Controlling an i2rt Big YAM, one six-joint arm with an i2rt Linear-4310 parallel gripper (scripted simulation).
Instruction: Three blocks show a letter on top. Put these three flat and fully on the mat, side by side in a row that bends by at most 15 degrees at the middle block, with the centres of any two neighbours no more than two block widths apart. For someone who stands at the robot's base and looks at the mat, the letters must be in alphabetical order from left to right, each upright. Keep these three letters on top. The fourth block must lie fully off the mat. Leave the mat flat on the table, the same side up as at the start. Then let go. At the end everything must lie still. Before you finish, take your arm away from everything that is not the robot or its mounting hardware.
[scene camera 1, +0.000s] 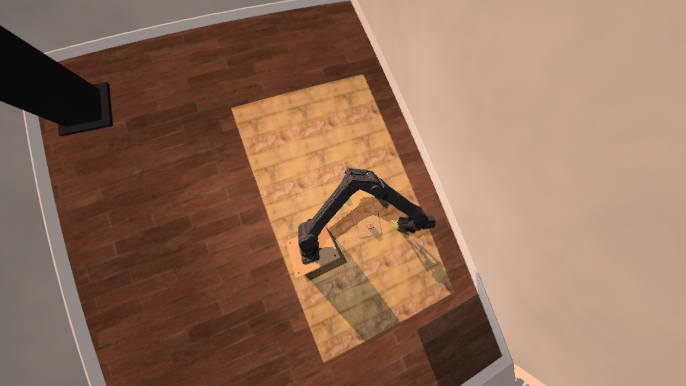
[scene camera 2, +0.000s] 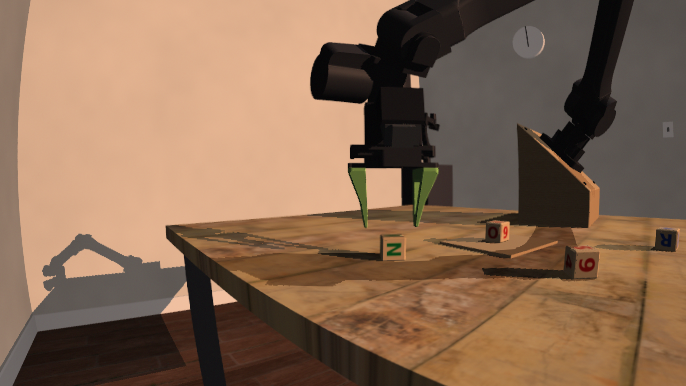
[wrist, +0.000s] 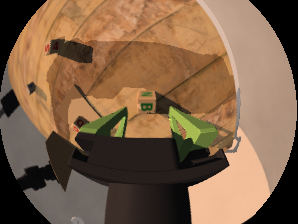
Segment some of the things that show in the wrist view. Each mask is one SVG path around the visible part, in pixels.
The gripper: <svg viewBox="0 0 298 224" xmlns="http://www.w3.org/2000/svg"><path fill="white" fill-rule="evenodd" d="M81 127L75 137L75 141L88 156L83 155L75 148L67 166L94 182L109 186L104 224L192 224L188 187L201 183L230 166L223 149L219 149L214 155L209 156L211 153L208 147L218 135L216 127L183 113L170 106L169 110L172 138L125 137L128 119L127 106ZM176 120L187 132L185 140L179 131ZM121 120L115 137L111 136L111 130Z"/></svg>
A mat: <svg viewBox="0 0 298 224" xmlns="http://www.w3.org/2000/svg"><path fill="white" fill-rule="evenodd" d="M57 110L70 126L78 116L86 123L101 118L75 84L69 90Z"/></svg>
